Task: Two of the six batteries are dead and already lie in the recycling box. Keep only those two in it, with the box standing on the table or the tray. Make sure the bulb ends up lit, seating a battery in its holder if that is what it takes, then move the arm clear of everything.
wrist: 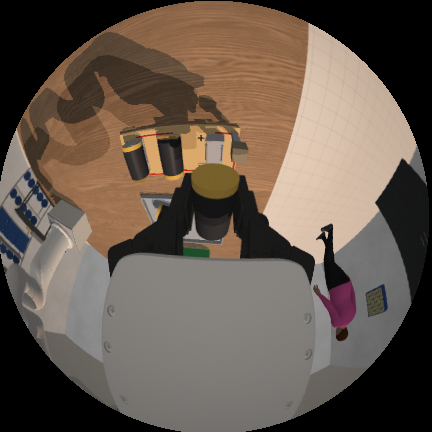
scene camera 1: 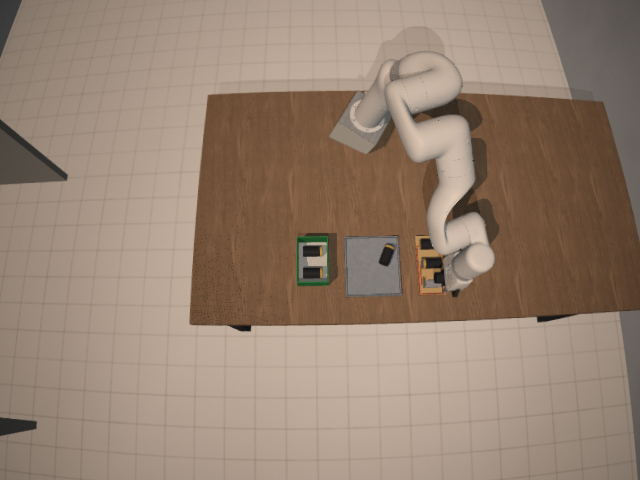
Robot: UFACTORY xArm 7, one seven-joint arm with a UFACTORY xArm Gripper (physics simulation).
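Where they show: gripper, fingertip midpoint: [wrist: 214, 186] [scene camera 1: 446, 278]; arm's base, link origin: [wrist: 61, 234] [scene camera 1: 366, 116].
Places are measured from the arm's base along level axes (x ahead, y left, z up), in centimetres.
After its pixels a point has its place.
Note:
My gripper [scene camera 1: 447, 285] @(x 55.2, y 25.6, z 0.6 cm) [wrist: 214, 186] @(x 55.2, y 25.6, z 0.6 cm) is shut on a black battery with a gold end [wrist: 215, 181] @(x 55.2, y 27.7, z 2.8 cm), above the lower end of the orange holder board [scene camera 1: 423, 290] @(x 57.2, y 21.0, z -10.4 cm) [wrist: 155, 156] @(x 44.9, y 22.5, z -10.4 cm) in the scene view. Two batteries lie on the board, one at its upper end [scene camera 1: 425, 243] @(x 42.3, y 20.9, z -6.8 cm) [wrist: 135, 162] @(x 42.8, y 23.2, z -7.1 cm) and one near its middle [scene camera 1: 432, 262] @(x 48.6, y 23.2, z -6.8 cm) [wrist: 171, 157] @(x 49.0, y 24.2, z -7.0 cm). A grey block [scene camera 1: 430, 283] @(x 54.8, y 23.3, z -10.3 cm) [wrist: 215, 149] @(x 55.0, y 24.5, z -10.2 cm) sits near the other end, past a plus mark. I cannot make out the bulb or whether it is lit. The green recycling box [scene camera 1: 298, 260] @(x 49.3, y -20.4, z -11.1 cm) [wrist: 196, 251] @(x 52.8, y -10.4, z -9.8 cm) stands on the table holding two batteries [scene camera 1: 312, 251] @(x 46.8, y -15.9, z -7.8 cm) [scene camera 1: 312, 272] @(x 53.8, y -15.4, z -7.7 cm).
A grey tray [scene camera 1: 361, 284] @(x 56.1, y 0.6, z -11.1 cm) [wrist: 149, 201] @(x 41.0, y 10.3, z -11.1 cm) lies between box and board, with one battery [scene camera 1: 386, 255] @(x 46.8, y 8.1, z -7.7 cm) on it. A small tan block [wrist: 240, 152] @(x 57.3, y 28.0, z -2.2 cm) is at the board's end. The wooden table's [scene camera 1: 268, 170] @(x 17.1, y -33.5, z -11.4 cm) front edge is close below. A person [wrist: 342, 302] shows in the wrist view.

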